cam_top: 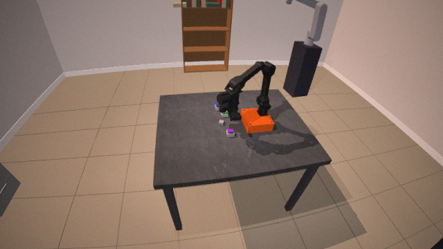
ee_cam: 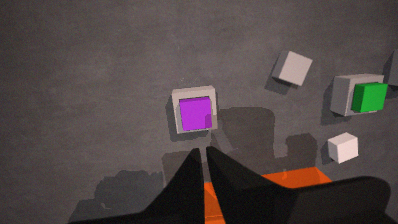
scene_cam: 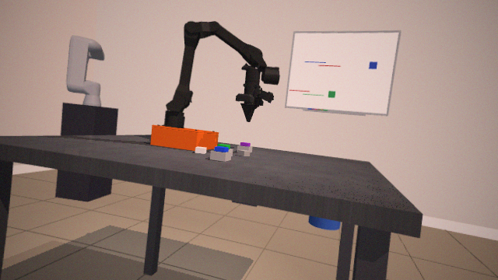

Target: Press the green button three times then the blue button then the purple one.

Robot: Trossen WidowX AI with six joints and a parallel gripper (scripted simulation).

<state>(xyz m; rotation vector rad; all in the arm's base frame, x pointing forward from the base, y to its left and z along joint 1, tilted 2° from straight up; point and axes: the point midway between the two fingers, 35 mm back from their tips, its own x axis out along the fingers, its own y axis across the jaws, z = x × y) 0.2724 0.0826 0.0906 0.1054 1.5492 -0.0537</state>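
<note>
Right now the purple button is 90 mm below my gripper tip. Round my gripper tip: blue button (310 mm to the right, 90 mm below, 10 mm behind); green button (210 mm to the right, 90 mm below, 30 mm behind).
</note>
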